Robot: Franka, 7 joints.
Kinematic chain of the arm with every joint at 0, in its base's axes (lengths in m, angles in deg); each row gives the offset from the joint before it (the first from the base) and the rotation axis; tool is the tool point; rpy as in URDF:
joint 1: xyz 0 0 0.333 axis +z
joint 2: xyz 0 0 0 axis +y
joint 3: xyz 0 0 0.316 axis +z
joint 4: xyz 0.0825 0 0 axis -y
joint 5: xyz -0.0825 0 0.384 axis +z
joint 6: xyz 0 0 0 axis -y
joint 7: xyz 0.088 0 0 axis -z
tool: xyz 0 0 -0.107 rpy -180 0 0
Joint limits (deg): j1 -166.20..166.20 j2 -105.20..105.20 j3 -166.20..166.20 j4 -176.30..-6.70 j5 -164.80..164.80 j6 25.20..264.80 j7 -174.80..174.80
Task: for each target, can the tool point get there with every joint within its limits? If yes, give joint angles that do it. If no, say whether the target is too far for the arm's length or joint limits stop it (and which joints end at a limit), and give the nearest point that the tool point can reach.
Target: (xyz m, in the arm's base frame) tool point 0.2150 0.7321 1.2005
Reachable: no: too far | nearest point 0.1597 0.5436 0.9772 | short by 0.297 m
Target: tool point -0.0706 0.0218 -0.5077
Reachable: no: joint limits stop it (at a limit: joint 2) | nearest point -0.1209 0.0373 -0.3371 | short by 0.179 m
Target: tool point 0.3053 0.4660 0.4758
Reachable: yes | joints -18.96 28.48 72.28 -113.61 -98.79 197.11 -125.28
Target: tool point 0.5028 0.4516 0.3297
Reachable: yes | joints 95.79 51.58 -70.19 -97.85 -109.42 163.29 138.67
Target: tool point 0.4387 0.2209 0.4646
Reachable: yes | joints 13.76 -15.14 15.40 -137.59 -127.66 127.06 53.84
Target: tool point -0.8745 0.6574 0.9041
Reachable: no: too far | nearest point -0.6079 0.4570 0.7300 | short by 0.376 m
